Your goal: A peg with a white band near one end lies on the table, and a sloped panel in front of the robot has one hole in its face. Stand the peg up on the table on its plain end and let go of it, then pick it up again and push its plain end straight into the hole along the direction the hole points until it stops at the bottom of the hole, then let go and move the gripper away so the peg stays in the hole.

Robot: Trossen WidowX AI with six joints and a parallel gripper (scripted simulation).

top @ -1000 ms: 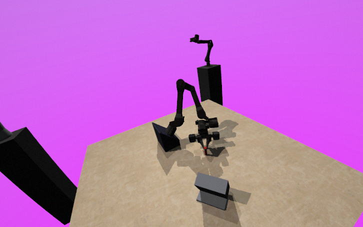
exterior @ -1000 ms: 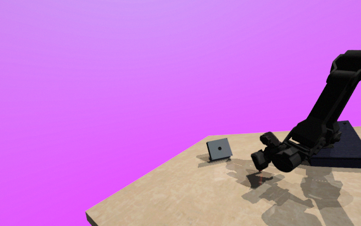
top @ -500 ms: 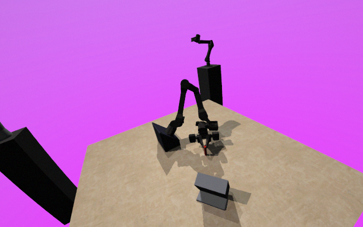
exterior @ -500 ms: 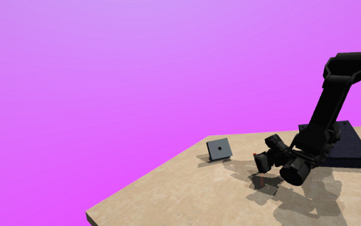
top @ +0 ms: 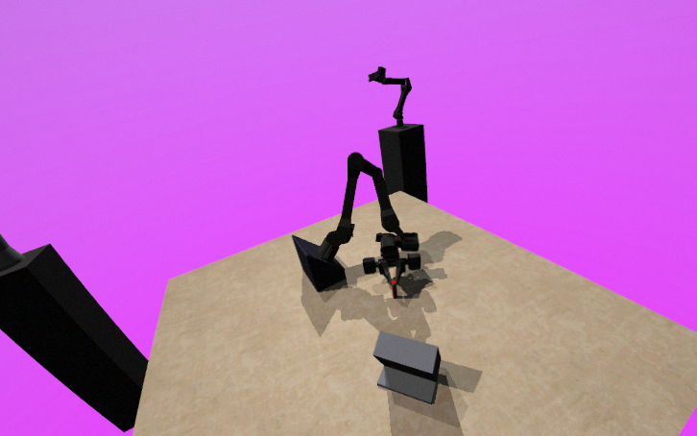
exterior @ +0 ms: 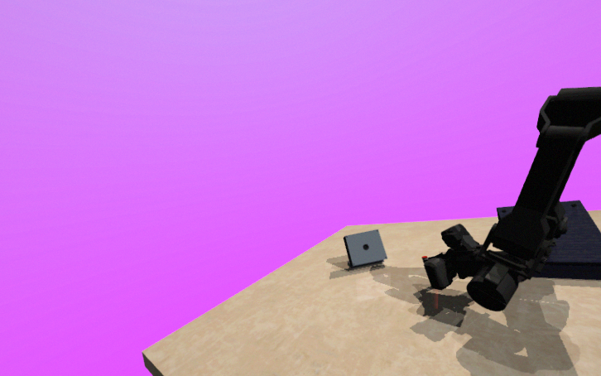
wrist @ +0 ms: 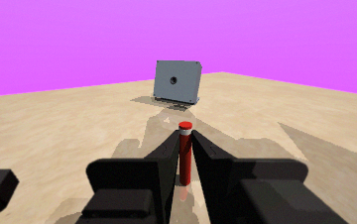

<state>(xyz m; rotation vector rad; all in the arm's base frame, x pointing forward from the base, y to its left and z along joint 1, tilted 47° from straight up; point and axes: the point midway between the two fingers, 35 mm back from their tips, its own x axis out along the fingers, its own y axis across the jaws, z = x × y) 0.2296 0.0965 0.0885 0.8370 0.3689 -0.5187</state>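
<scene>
The red peg lies 10 mm below my gripper tip. Also, from my gripper tip: grey sloped panel: 210 mm ahead, 130 mm to the right.
</scene>
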